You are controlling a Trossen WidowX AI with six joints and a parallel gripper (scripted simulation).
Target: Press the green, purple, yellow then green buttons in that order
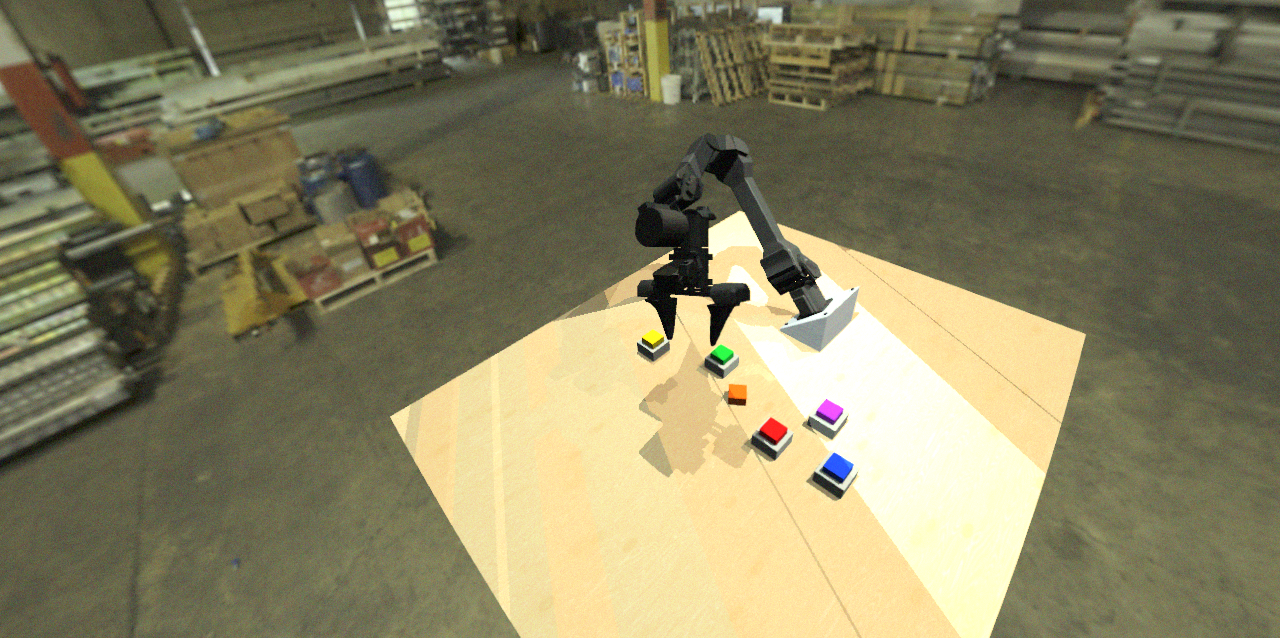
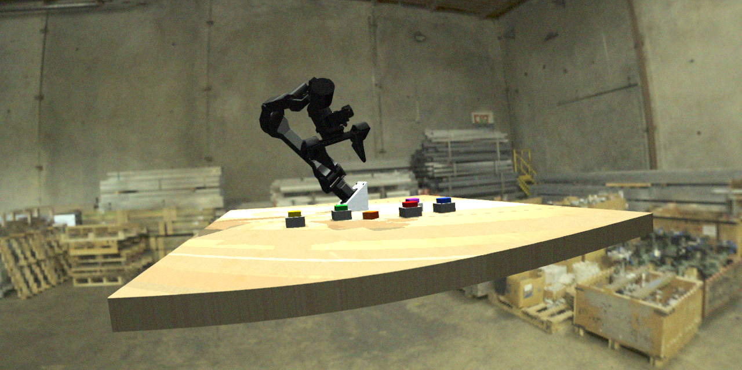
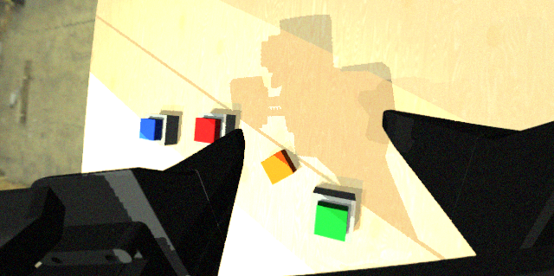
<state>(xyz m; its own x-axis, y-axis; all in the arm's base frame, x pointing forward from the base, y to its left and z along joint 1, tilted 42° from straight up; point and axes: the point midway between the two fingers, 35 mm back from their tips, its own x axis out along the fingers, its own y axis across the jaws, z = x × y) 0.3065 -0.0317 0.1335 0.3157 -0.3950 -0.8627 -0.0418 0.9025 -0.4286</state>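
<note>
The green button is 110 mm below my gripper tip and 100 mm behind it. Round my gripper tip: yellow button (140 mm to the right, 110 mm below, 60 mm behind); orange block (130 mm below, 70 mm to the left, 50 mm behind); red button (160 mm to the left, 110 mm below).
</note>
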